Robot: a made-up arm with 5 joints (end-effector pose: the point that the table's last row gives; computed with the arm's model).
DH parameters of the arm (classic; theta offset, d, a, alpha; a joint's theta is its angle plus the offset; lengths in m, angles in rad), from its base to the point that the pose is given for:
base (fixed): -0.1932 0 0.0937 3.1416
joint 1: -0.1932 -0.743 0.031 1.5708
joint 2: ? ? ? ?
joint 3: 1.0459 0 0.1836 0
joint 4: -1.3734 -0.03 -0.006 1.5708
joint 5: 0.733 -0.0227 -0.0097 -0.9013
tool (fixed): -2.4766 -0.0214 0 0
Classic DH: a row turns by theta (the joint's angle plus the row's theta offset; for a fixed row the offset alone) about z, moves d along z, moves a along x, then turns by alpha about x.
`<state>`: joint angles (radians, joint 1 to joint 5).
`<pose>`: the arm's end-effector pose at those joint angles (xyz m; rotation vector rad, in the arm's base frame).
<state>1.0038 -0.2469 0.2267 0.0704 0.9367</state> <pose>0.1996 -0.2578 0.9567 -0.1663 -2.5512 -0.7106</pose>
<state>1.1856 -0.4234 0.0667 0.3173 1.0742</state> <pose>0.1368 -0.2230 1.0176 -0.4688 -2.5300 -0.5740</pose>
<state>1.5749 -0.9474 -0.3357 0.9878 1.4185</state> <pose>0.0631 -0.0002 1.0832 -1.1548 -2.2472 -0.2293</pose>
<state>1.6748 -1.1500 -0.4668 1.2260 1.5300</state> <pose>0.0763 0.0900 1.0591 -1.3381 -2.1033 -0.1172</pose>
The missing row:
joint 2: -1.2433 0 0.1648 0
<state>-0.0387 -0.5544 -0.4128 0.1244 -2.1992</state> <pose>0.2008 -0.0359 1.0833 -1.6749 -0.7010 1.7369</pose>
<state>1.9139 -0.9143 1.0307 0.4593 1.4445</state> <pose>0.0113 -0.1593 0.8867 -0.9857 -1.7132 -1.2784</pose>
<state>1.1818 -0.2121 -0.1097 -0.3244 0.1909</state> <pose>0.1376 -0.2556 1.0207 -0.1724 2.6827 0.3779</pose>
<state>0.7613 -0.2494 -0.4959 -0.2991 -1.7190</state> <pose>0.2093 -0.1728 1.0742 -1.7950 0.5567 0.9230</pose>
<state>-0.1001 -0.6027 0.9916 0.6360 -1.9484</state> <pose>0.2575 -0.0283 0.8229 0.2604 0.5054 2.5574</pose>
